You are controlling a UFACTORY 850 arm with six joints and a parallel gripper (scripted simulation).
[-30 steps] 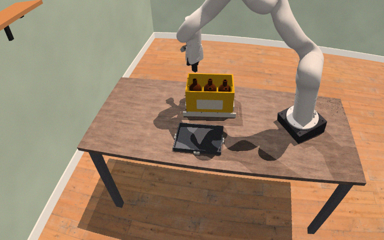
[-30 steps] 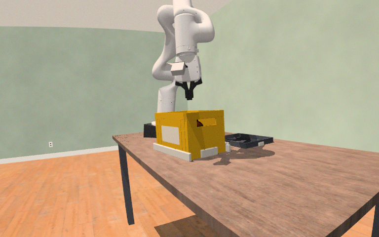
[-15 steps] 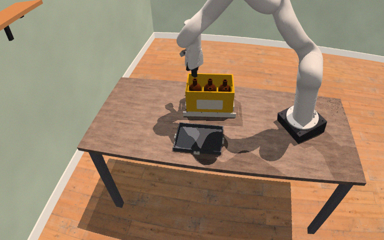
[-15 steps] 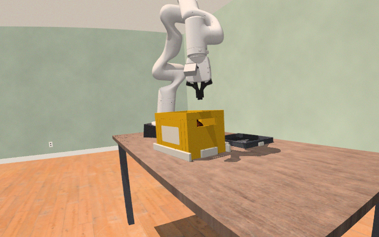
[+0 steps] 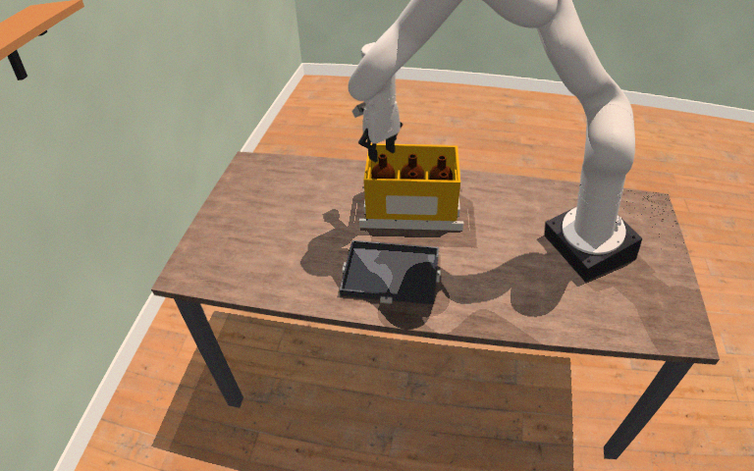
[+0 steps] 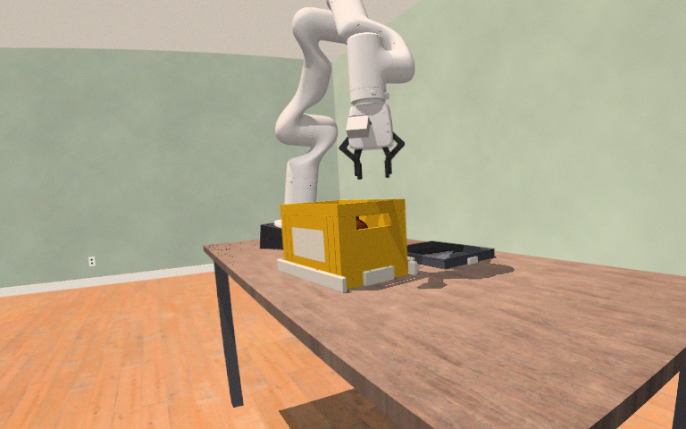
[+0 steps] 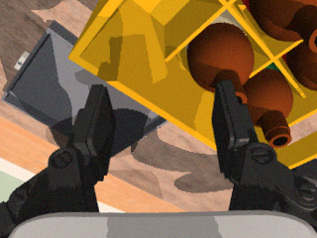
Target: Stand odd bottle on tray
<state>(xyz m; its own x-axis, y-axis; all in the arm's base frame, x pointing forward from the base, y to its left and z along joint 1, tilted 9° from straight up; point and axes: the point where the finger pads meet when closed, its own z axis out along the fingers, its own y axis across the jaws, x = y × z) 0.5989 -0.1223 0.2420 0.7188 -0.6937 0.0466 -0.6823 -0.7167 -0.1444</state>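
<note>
The yellow crate is 16 cm below my hand, 9 cm behind it and 5 cm to the right of it. Also, from my hand: dark tray: 24 cm to the left, 23 cm below, 4 cm behind.
</note>
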